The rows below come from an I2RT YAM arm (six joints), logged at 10 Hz.
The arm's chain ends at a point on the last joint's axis. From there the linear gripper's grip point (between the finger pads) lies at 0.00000 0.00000 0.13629 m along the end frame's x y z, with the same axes.
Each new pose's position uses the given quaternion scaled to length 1; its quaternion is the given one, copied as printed.
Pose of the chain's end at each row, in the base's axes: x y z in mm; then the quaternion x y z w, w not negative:
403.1 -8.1 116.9 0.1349 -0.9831 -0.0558 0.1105
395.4 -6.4 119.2 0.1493 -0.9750 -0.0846 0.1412
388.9 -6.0 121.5 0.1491 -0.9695 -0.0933 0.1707
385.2 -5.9 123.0 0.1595 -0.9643 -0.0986 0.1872
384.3 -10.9 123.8 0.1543 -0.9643 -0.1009 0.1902
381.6 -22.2 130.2 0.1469 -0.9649 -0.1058 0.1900
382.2 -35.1 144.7 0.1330 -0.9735 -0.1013 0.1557
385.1 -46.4 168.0 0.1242 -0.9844 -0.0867 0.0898
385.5 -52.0 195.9 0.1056 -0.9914 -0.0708 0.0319
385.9 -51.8 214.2 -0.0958 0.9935 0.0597 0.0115
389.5 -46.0 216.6 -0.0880 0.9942 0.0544 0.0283
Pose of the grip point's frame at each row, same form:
371.4 2.8 -15.2 0.1349 -0.9831 -0.0558 0.1105
354.4 10.3 -9.7 0.1493 -0.9750 -0.0846 0.1412
340.0 11.7 -4.5 0.1491 -0.9695 -0.0933 0.1707
331.7 11.9 -1.1 0.1595 -0.9643 -0.0986 0.1872
330.1 7.6 0.1 0.1543 -0.9643 -0.1009 0.1902
327.4 -2.0 6.8 0.1469 -0.9649 -0.1058 0.1900
337.2 -13.9 17.8 0.1330 -0.9735 -0.1013 0.1557
358.1 -26.2 36.0 0.1242 -0.9844 -0.0867 0.0898
374.8 -33.8 61.3 0.1056 -0.9914 -0.0708 0.0319
387.5 -35.3 78.9 -0.0958 0.9935 0.0597 0.0115
395.9 -30.6 81.3 -0.0880 0.9942 0.0544 0.0283

